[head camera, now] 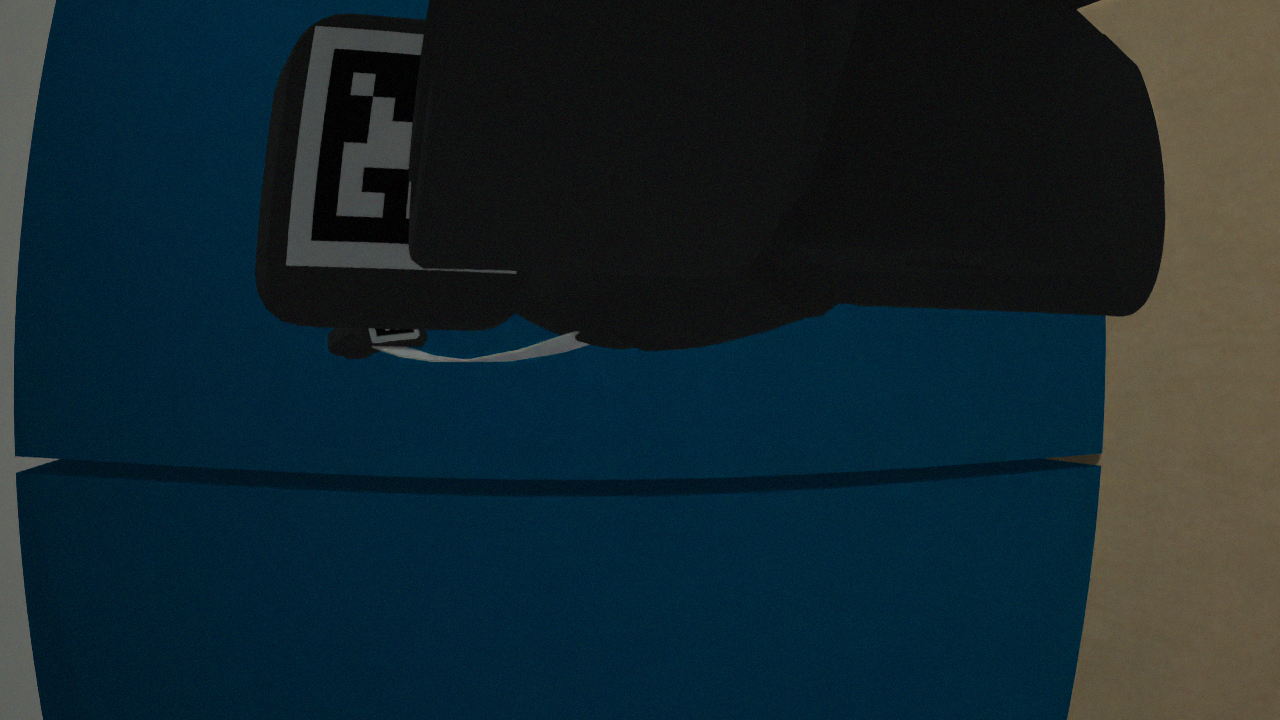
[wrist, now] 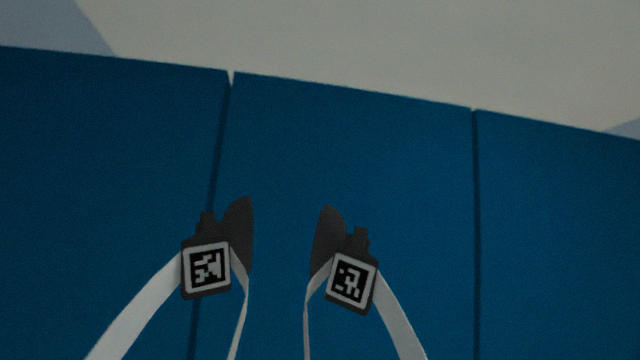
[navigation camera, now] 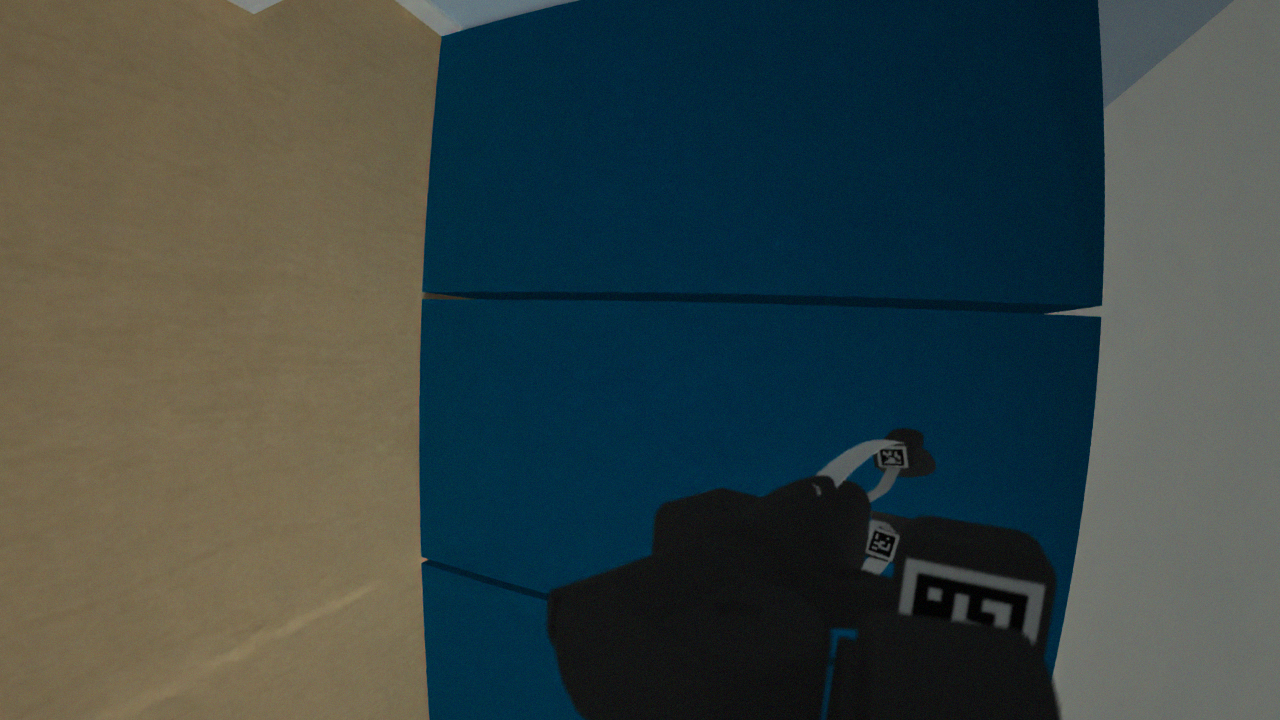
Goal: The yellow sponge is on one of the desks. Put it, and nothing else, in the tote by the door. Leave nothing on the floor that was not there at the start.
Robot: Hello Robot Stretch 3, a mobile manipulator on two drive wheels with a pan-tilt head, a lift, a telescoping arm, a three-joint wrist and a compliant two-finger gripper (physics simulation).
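Frame: origin at the robot's base, x down, y right, z back, level; centimetres.
Where they show: gripper, between the fingertips: (wrist: 285, 225) (navigation camera: 908, 486).
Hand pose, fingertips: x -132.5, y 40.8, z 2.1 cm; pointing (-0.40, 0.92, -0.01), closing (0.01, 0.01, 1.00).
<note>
After its pixels a point has its place.
The yellow sponge, the desks and the tote do not show in these views. My gripper (navigation camera: 895, 497) {x -132.5, y 40.8, z 2.1 cm} (wrist: 285, 225) {x -132.5, y 40.8, z 2.1 cm} is open, with its two dark fingertips apart and no object between them. In the wrist view it is in front of a blue panelled surface. In the head view one fingertip (head camera: 350, 343) {x -131.8, y 37.1, z -1.7 cm} shows below the dark wrist parts, and the other is hidden.
Large blue panels (head camera: 572, 591) {x -103.9, y 126.3, z -38.8 cm} (navigation camera: 760, 161) {x -110.5, y 125.2, z -59.6 cm} (wrist: 350, 150) with dark seams fill much of each view. Tan floor (head camera: 1199, 402) {x 0.0, y 101.0, z -10.4 cm} (navigation camera: 205, 313) {x 0.0, y 59.7, z -10.6 cm} runs along one side. A pale grey surface (navigation camera: 1190, 402) {x -243.7, y 175.2, z -4.2 cm} (wrist: 375, 40) {x -243.7, y 171.2, z 38.2 cm} borders the other. Dark arm and wrist parts (head camera: 716, 161) {x -127.6, y 12.6, z 1.1 cm} cover much of the upper head view.
</note>
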